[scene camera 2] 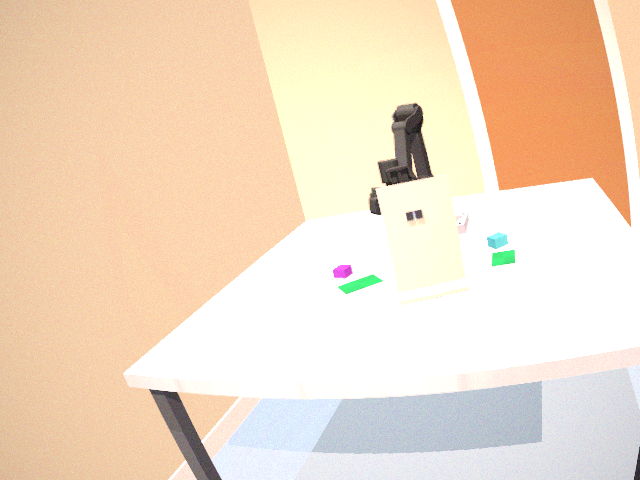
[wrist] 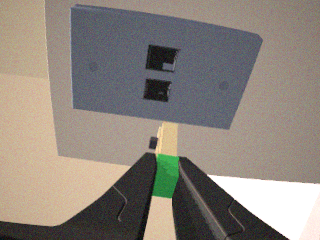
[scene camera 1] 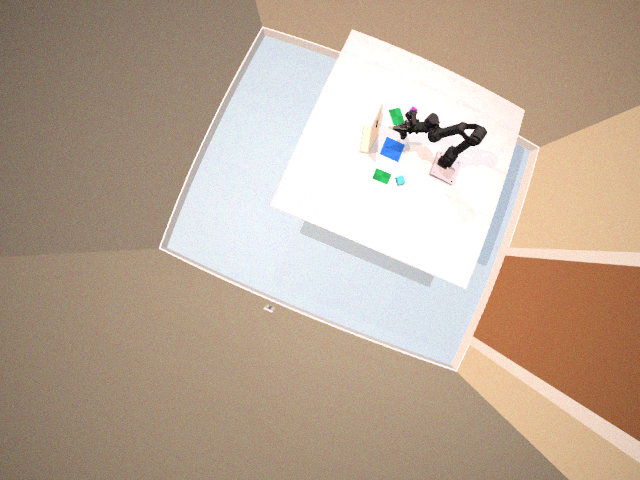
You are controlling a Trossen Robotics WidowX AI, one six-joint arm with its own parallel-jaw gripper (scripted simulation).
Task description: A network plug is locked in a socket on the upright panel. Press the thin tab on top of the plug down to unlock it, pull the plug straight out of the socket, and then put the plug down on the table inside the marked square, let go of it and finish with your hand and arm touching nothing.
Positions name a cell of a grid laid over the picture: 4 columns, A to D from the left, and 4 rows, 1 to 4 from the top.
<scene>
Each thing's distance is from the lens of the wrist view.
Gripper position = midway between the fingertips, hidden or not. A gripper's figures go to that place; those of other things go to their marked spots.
my gripper (wrist: C3): 0.10 m
upright panel (wrist: C2): 0.17 m
</scene>
